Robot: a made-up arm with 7 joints. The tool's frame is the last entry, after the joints.
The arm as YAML. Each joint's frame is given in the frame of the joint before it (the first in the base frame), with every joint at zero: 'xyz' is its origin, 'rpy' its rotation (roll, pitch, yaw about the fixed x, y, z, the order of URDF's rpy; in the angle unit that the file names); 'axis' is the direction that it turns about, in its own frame. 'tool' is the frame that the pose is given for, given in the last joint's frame.
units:
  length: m
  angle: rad
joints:
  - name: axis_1
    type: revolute
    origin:
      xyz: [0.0, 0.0, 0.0]
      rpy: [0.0, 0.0, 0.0]
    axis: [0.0, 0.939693, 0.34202]
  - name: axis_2
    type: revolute
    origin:
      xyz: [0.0, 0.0, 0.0]
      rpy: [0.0, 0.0, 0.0]
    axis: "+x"
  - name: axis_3
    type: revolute
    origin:
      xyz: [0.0, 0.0, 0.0]
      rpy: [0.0, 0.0, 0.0]
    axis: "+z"
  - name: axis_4
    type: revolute
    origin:
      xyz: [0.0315, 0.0, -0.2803]
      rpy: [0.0, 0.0, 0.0]
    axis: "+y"
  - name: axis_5
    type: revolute
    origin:
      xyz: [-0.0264, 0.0, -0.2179]
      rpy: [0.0, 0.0, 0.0]
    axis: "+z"
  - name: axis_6
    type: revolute
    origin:
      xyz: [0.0, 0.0, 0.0]
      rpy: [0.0, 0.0, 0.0]
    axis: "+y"
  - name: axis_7
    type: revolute
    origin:
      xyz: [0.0, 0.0, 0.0]
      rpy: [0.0, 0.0, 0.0]
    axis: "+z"
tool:
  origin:
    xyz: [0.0, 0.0, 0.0]
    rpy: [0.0, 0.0, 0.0]
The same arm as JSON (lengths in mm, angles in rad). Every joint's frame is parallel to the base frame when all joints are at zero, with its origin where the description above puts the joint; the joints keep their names.
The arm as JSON. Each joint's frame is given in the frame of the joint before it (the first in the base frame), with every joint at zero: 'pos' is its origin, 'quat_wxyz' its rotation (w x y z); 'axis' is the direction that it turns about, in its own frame. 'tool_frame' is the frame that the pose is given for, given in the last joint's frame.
{
  "length_unit": "mm",
  "angle_unit": "rad",
  "joints": [
    {
      "joint": "axis_1",
      "pos": [
        0.0,
        0.0,
        0.0
      ],
      "quat_wxyz": [
        1.0,
        0.0,
        0.0,
        0.0
      ],
      "axis": [
        0.0,
        0.9397,
        0.342
      ]
    },
    {
      "joint": "axis_2",
      "pos": [
        0.0,
        0.0,
        0.0
      ],
      "quat_wxyz": [
        1.0,
        0.0,
        0.0,
        0.0
      ],
      "axis": "+x"
    },
    {
      "joint": "axis_3",
      "pos": [
        0.0,
        0.0,
        0.0
      ],
      "quat_wxyz": [
        1.0,
        0.0,
        0.0,
        0.0
      ],
      "axis": "+z"
    },
    {
      "joint": "axis_4",
      "pos": [
        31.5,
        0.0,
        -280.3
      ],
      "quat_wxyz": [
        1.0,
        0.0,
        0.0,
        0.0
      ],
      "axis": "+y"
    },
    {
      "joint": "axis_5",
      "pos": [
        -26.4,
        0.0,
        -217.9
      ],
      "quat_wxyz": [
        1.0,
        0.0,
        0.0,
        0.0
      ],
      "axis": "+z"
    },
    {
      "joint": "axis_6",
      "pos": [
        0.0,
        0.0,
        0.0
      ],
      "quat_wxyz": [
        1.0,
        0.0,
        0.0,
        0.0
      ],
      "axis": "+y"
    },
    {
      "joint": "axis_7",
      "pos": [
        0.0,
        0.0,
        0.0
      ],
      "quat_wxyz": [
        1.0,
        0.0,
        0.0,
        0.0
      ],
      "axis": "+z"
    }
  ],
  "tool_frame": {
    "pos": [
      0.0,
      0.0,
      0.0
    ],
    "quat_wxyz": [
      1.0,
      0.0,
      0.0,
      0.0
    ]
  }
}

